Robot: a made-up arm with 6 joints.
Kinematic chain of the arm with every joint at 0, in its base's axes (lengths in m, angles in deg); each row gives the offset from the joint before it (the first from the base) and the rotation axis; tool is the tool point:
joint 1: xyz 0 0 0.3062 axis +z
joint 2: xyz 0 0 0 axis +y
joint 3: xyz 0 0 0.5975 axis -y
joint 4: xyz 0 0 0 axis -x
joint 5: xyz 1.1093 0 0 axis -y
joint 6: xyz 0 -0.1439 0 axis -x
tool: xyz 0 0 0
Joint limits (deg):
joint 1: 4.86..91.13
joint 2: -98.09..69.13
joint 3: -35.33..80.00
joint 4: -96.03..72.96
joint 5: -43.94..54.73
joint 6: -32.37..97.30
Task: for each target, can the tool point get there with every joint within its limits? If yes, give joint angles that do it. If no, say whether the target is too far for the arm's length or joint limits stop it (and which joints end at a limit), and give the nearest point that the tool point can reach.
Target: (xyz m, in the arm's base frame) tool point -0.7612 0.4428 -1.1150
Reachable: no: joint limits stop it (at a limit: joint 1, joint 2, joint 4) | nearest point -0.0248 0.4892 -0.5973 | short by 0.901 m
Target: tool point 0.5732 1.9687 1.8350
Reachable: no: too far | nearest point 0.3844 1.3203 1.3315 | short by 0.842 m
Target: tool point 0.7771 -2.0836 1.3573
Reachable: no: too far | nearest point 0.1735 -1.5183 1.0682 | short by 0.876 m
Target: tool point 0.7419 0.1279 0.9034
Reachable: yes | joints 13.32 -37.02 -23.85 -71.15 41.56 81.78
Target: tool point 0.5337 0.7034 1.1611
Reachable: yes | joints 60.49 -19.40 0.03 -34.93 45.08 32.74
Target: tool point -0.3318 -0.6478 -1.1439
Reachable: no: joint limits stop it (at a limit: joint 1, joint 2, joint 3) | nearest point 0.2025 -0.0951 -0.5325 | short by 0.982 m
